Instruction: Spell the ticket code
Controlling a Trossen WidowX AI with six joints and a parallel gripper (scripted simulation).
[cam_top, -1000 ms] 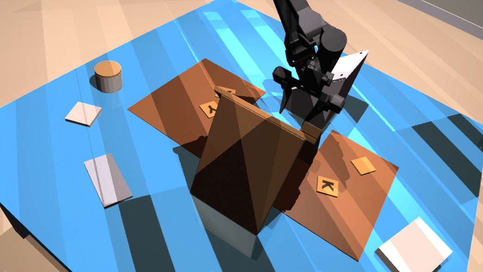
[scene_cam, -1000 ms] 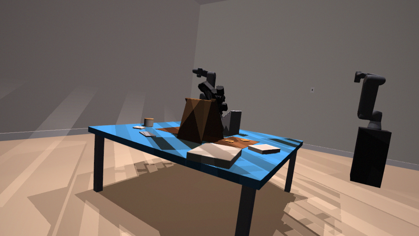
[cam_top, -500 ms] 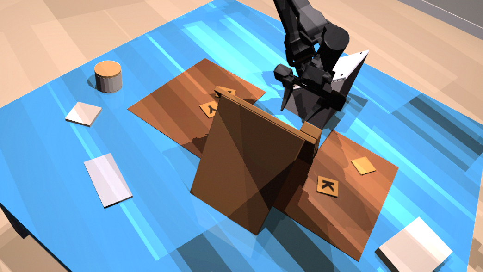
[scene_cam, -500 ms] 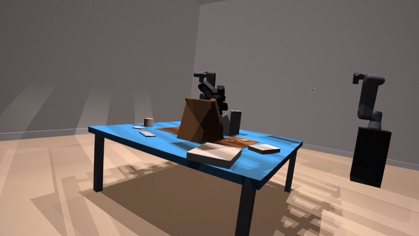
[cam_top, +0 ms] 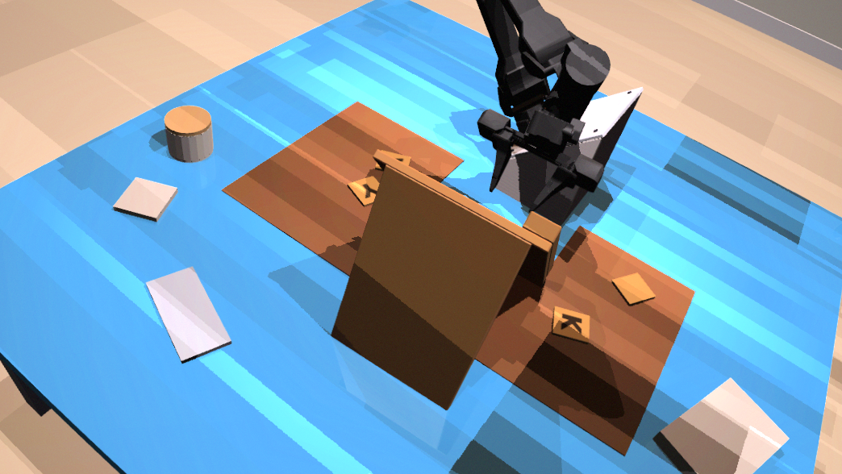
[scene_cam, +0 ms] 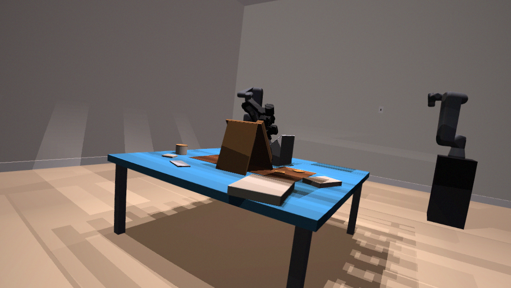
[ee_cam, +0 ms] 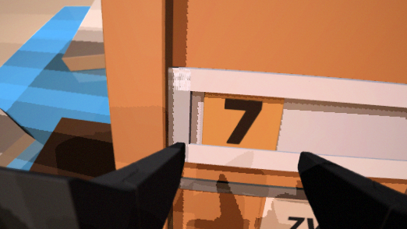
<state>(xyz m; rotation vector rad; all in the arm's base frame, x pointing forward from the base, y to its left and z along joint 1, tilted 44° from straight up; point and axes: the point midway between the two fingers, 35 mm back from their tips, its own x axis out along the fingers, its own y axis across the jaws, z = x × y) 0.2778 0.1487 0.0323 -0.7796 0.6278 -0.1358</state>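
Right now my gripper tip is 1 cm past the white ticket, 7 cm to the left of it and 10 cm above it. Round my gripper tip: grey card (35 cm ahead, 28 cm to the right, 20 cm below); then brown mat (11 cm behind, 7 cm to the right, 20 cm below); then pale block (2 cm behind, 43 cm to the left, 19 cm below).
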